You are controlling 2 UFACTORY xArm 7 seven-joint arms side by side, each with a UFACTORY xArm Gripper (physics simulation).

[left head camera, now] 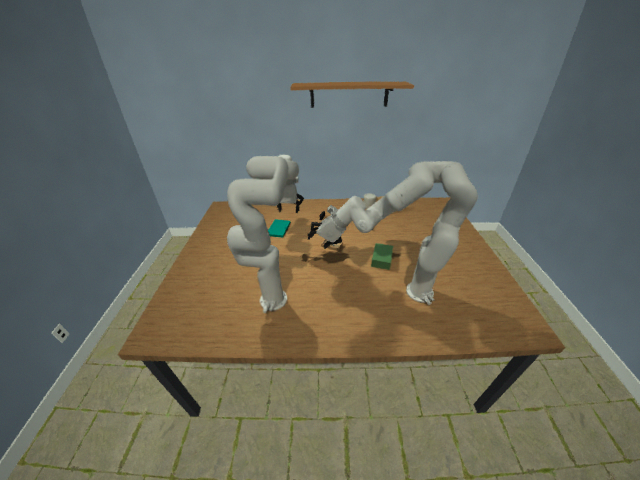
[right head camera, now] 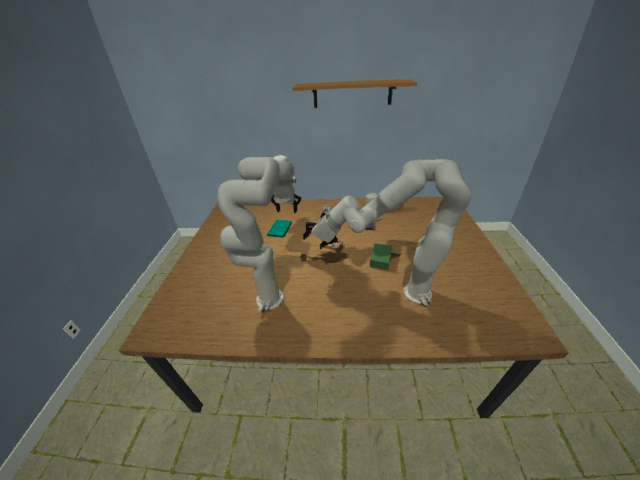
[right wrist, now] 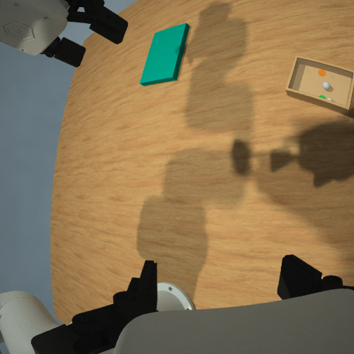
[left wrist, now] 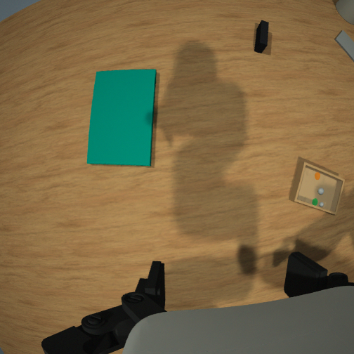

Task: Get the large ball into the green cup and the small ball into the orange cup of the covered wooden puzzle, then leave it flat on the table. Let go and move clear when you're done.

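Frame: origin at the left arm's base, x ahead, y left, z up, level; metres.
Seen in the pictures: left gripper, between the fingertips: (left head camera: 288, 211) (right head camera: 287, 211); right gripper, between the fingertips: (left head camera: 316, 242) (right head camera: 312, 242); left arm's base, origin of its link: (left head camera: 273, 299) (right head camera: 270, 299); right arm's base, origin of its link: (left head camera: 419, 292) (right head camera: 417, 293).
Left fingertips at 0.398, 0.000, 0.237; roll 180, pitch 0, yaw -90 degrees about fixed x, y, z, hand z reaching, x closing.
Pixels of each thing's top centre, then the offset from my left fingertips to it, as dx, dy, dz.
- flat teal slab, centre of its top: (left head camera: 278, 227) (right head camera: 279, 227) +0.166, +0.127, -0.222
- green block, centre of its top: (right head camera: 381, 252) (left head camera: 382, 252) -0.052, -0.504, -0.189
- pale cylinder, centre of its top: (right head camera: 373, 194) (left head camera: 371, 195) +0.519, -0.447, -0.151
The covered wooden puzzle (left wrist: 306, 189) (right wrist: 308, 81) is a small tan tray on the table, mostly hidden behind the right gripper in the head views. Inside, the large pale ball (left wrist: 321, 191) (right wrist: 326, 85) lies between the orange cup (left wrist: 317, 176) (right wrist: 322, 73) and the green cup (left wrist: 315, 202) (right wrist: 322, 97). The small ball (left wrist: 321, 204) (right wrist: 330, 99) lies beside the green cup. My left gripper (left head camera: 288, 209) (right head camera: 286, 210) (left wrist: 228, 278) (right wrist: 99, 46) is open, high above the table. My right gripper (left head camera: 318, 240) (right head camera: 313, 242) (right wrist: 221, 280) is open above the table near the puzzle, tilted.
A flat teal slab (left head camera: 279, 227) (right head camera: 279, 228) (left wrist: 122, 117) (right wrist: 166, 55) lies left of the puzzle. A green block (left head camera: 382, 255) (right head camera: 381, 256) lies near the right arm's base. A small black block (left wrist: 261, 36) and a pale cylinder (left head camera: 369, 198) (right head camera: 371, 197) are farther back.
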